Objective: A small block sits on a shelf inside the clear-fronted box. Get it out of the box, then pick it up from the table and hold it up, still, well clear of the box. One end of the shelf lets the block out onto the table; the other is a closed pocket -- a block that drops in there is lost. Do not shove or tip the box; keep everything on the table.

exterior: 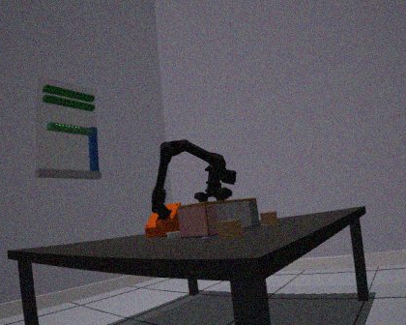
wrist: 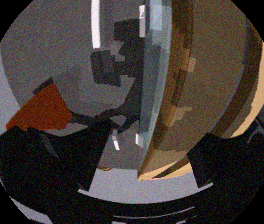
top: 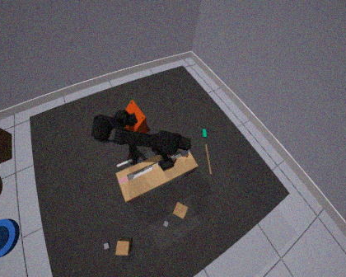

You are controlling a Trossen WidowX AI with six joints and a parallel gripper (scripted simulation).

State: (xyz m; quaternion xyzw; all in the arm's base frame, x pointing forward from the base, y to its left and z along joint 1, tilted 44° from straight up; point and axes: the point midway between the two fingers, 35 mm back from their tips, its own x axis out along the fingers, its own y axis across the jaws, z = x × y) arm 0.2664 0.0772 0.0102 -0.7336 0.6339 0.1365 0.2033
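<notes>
Now: gripper tip 30 mm short of the tan box, 20 mm to the left of it and 30 mm above it. Also, from my gripper tip: small tan block 50 mm ahead, 20 mm to the right; then thin wooden stick 110 mm ahead, 300 mm to the left, 90 mm below.
</notes>
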